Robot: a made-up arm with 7 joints.
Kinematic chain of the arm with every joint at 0, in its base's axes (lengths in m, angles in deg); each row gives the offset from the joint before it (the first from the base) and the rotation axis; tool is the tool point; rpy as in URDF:
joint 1: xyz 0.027 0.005 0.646 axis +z
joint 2: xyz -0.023 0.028 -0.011 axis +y
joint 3: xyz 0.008 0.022 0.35 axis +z
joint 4: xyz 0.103 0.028 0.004 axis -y
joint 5: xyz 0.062 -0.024 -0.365 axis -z
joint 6: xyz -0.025 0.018 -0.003 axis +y
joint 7: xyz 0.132 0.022 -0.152 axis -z
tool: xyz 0.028 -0.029 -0.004 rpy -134.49 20 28.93
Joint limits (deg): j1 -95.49..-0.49 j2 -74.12..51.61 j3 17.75..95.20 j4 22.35..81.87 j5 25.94..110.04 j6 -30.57..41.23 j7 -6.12..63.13
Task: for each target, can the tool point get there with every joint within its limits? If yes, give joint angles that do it. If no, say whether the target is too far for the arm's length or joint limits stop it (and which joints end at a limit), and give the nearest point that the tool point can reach.
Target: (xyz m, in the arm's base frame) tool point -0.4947 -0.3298 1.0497
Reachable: no: joint limits stop it (at a limit: joint 1, joint 3, joint 6, joint 7) | nearest point -0.0130 -0.2782 0.9502 | short by 0.495 m
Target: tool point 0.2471 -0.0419 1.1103
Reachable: yes | joints -47.38 -62.38 25.95 39.95 80.90 -10.43 5.22
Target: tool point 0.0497 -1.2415 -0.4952
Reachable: no: too far | nearest point 0.1701 -0.6664 0.3081 | short by 0.995 m
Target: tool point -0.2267 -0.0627 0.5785
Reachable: no: joint limits stop it (at a limit: joint 1, joint 3, joint 4, joint 5, joint 6, joint 7) | nearest point -0.0408 -0.2565 0.4922 | short by 0.282 m
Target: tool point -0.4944 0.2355 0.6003
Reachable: no: joint limits stop it (at a limit: joint 1, joint 2, joint 3, joint 4, joint 6, joint 7) | nearest point -0.1475 0.4020 0.5827 | short by 0.385 m
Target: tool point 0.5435 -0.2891 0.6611
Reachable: yes | joints -74.33 2.23 44.40 47.76 65.34 16.76 51.80
